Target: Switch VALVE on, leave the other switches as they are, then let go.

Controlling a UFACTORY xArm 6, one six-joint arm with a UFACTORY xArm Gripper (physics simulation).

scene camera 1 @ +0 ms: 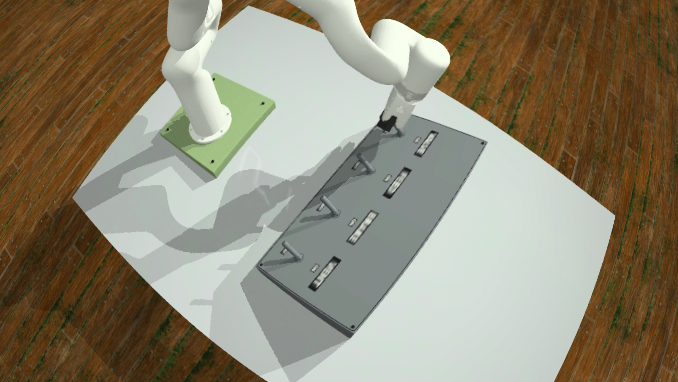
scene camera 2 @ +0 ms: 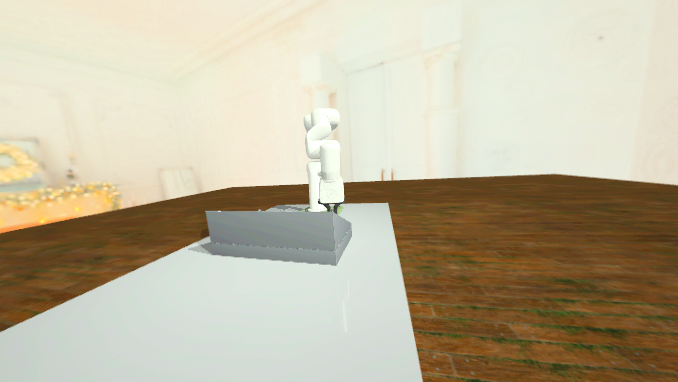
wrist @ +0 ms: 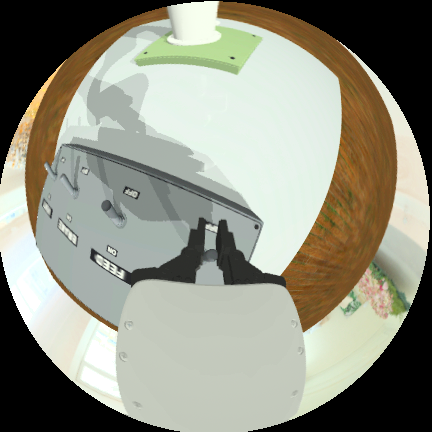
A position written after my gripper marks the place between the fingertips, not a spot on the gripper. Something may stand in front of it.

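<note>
My gripper (scene camera 1: 384, 124) is there for me to see, and the wrist view has it too, at (wrist: 210, 228). There's also a grey switch panel (scene camera 1: 348, 261), (wrist: 93, 258), so you'd get that panel from the scene camera and from the wrist.
</note>
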